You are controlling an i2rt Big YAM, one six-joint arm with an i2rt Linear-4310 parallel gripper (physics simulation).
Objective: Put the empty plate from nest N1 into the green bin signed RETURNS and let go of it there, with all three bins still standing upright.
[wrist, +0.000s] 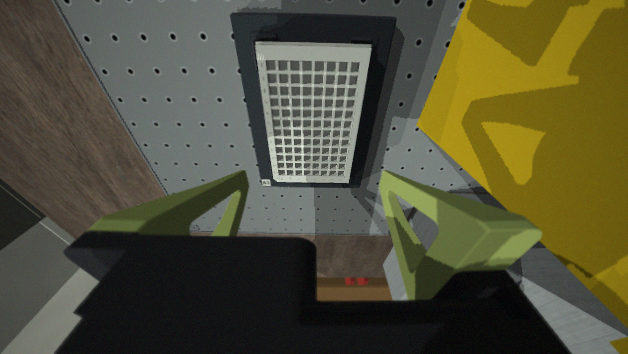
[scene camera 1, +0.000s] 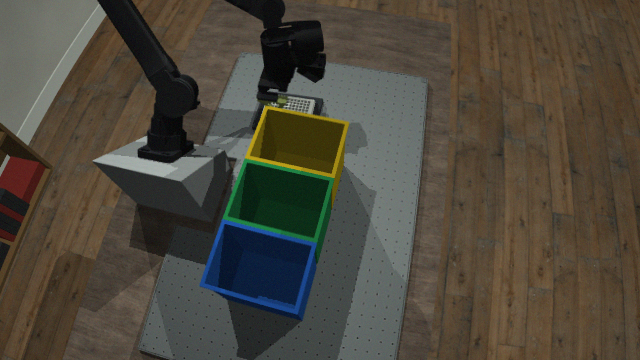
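Seen in the pictures: gripper, between the fingertips: [wrist: 314,177] [scene camera 1: 280,96]; arm's base, origin of its link: [scene camera 1: 166,152].
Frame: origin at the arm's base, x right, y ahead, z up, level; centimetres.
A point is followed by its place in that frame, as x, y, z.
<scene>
The white gridded plate [scene camera 1: 302,104] {-24.9, 24.9, -10.5} [wrist: 313,120] {-22.2, 22.3, -10.1} lies flat in a dark nest [scene camera 1: 319,106] {-25.7, 29.2, -11.5} [wrist: 315,27] {-22.3, 28.9, -11.5} behind the yellow bin; no N1 label is readable. My gripper [scene camera 1: 274,102] {-22.1, 20.3, -4.6} [wrist: 314,177] {-22.1, 20.3, -4.6} is open, with nothing between its green fingers. It is above the nest, near the plate's end by the small "A1" label in the wrist view, and the fingertips stand wider apart than the plate. The green bin [scene camera 1: 290,169] {1.6, 29.5, 5.3} stands upright between the yellow bin [scene camera 1: 306,114] {-11.3, 29.8, 5.3} [wrist: 525,210] {-11.5, 21.8, -0.3} and the blue bin [scene camera 1: 250,302] {26.7, 26.5, -3.5}; its inside looks empty. The RETURNS sign does not show.
The three bins stand in a tight row, the yellow one nearest the nest and beside my right finger in the wrist view. The arm's grey wedge base [scene camera 1: 155,175] {9.3, 4.8, 8.8} stands left of the row. A grey perforated board [scene camera 1: 385,150] {-16.6, 47.7, -12.6} lies under the bins and nest.
</scene>
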